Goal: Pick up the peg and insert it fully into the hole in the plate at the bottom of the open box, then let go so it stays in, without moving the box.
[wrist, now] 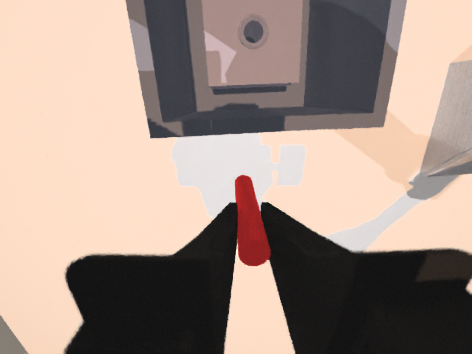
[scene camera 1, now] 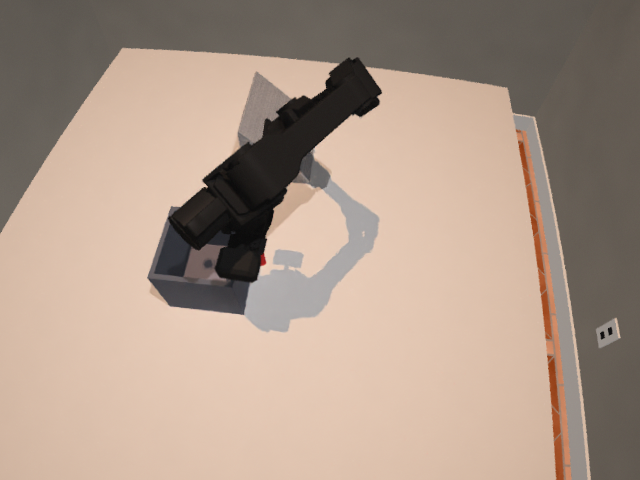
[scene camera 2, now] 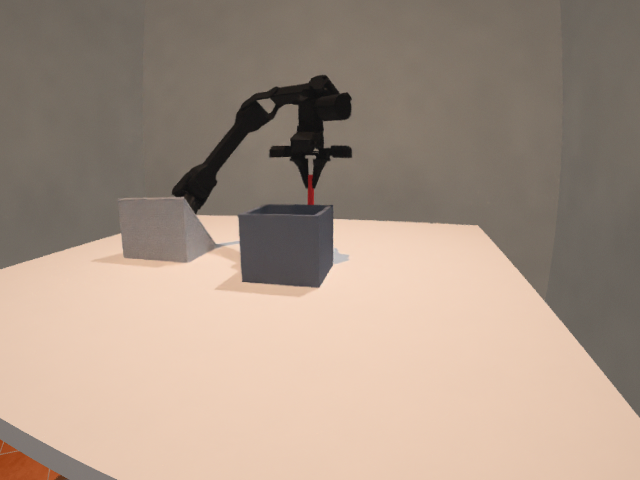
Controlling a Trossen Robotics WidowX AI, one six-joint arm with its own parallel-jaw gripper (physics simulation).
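Places are measured from the arm's base along level axes (x ahead, y left, z up), in millimetres.
Pixels of known places: gripper, fingertip midpoint: (wrist: 248, 209) (scene camera 1: 256, 249) (scene camera 2: 310, 188); arm's base at its link origin: (scene camera 2: 179, 218).
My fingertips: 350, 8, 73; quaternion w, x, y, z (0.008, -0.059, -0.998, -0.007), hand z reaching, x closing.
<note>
For each thing: its top centre in the pictures, then the offset to it from my fingertips, as dx, dy, dz. Level surfaces: height alone.
- red peg at its top centre: (wrist: 255, 255) (scene camera 1: 256, 240) (scene camera 2: 310, 174) +0, +4, +31
- dark open box at its top centre: (scene camera 1: 199, 244) (scene camera 2: 288, 209) -26, -116, -35
- pinkish plate at its top centre: (wrist: 253, 30) (scene camera 1: 208, 263) -26, -116, -112
- table at its surface level: dz -173
My gripper (scene camera 2: 310, 184) (wrist: 248, 209) is shut on the red peg (scene camera 1: 263, 259) (scene camera 2: 310, 195) (wrist: 251, 227), which hangs upright below the fingertips. In scene camera 2 the peg has a pale upper part between the fingers, and its lower end is hidden behind the box rim. The dark open box (scene camera 1: 206, 297) (scene camera 2: 281, 250) (wrist: 345, 120) stands on the table. In the wrist view the peg shows outside the box's near wall. The pinkish plate (scene camera 1: 199, 260) (wrist: 275, 60) lies at the box bottom, with its round hole (scene camera 1: 208, 263) (wrist: 253, 31) visible. In scene camera 1 the fingertips are hidden under the arm.
A grey wedge-shaped block (scene camera 1: 258, 108) (scene camera 2: 155, 229) (wrist: 452, 115) stands on the table (scene camera 1: 387, 361) (scene camera 2: 361, 361) near the arm's base. The arm passes above it in scene camera 1. The arm's shadow falls beside the box.
</note>
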